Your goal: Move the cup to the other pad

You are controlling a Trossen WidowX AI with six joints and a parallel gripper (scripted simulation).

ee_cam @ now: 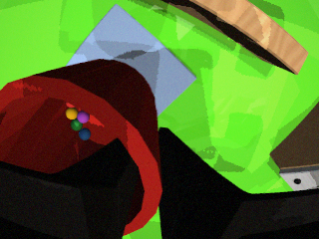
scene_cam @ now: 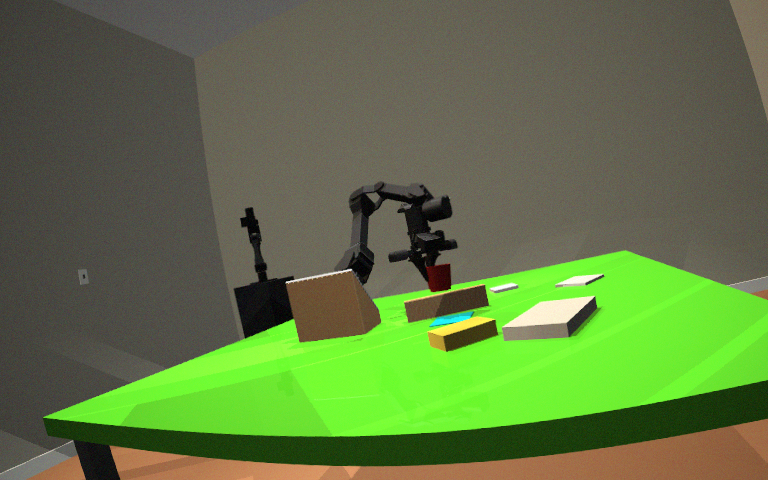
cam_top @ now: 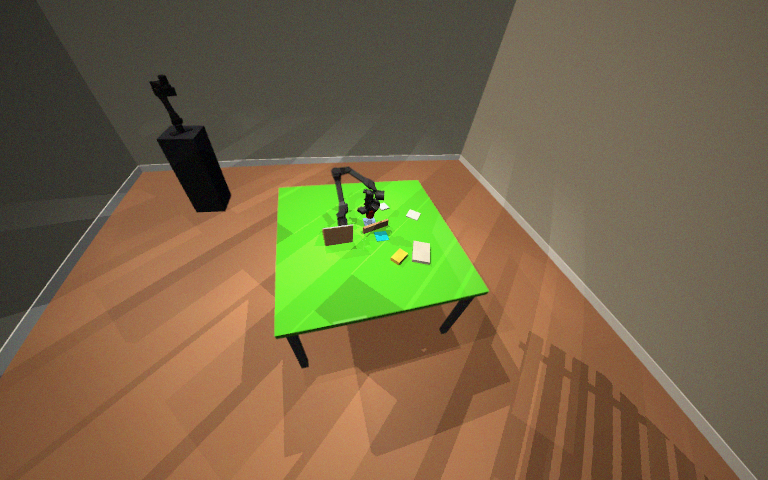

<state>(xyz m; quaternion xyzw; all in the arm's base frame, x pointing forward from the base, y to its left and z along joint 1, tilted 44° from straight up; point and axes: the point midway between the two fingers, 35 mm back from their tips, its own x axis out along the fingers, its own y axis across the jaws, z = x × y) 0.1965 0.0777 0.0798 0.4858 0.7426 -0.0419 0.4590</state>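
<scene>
The cyan pad lies 9 cm ahead of my gripper tip, 14 cm to the right of it and 9 cm below it. From my gripper tip the other things lie so: low wooden bar: 5 cm ahead, 6 cm to the right, 7 cm below; yellow block: 17 cm ahead, 36 cm to the right, 7 cm below; pale blue-grey pad: 2 cm ahead, 2 cm to the left, 9 cm below.
</scene>
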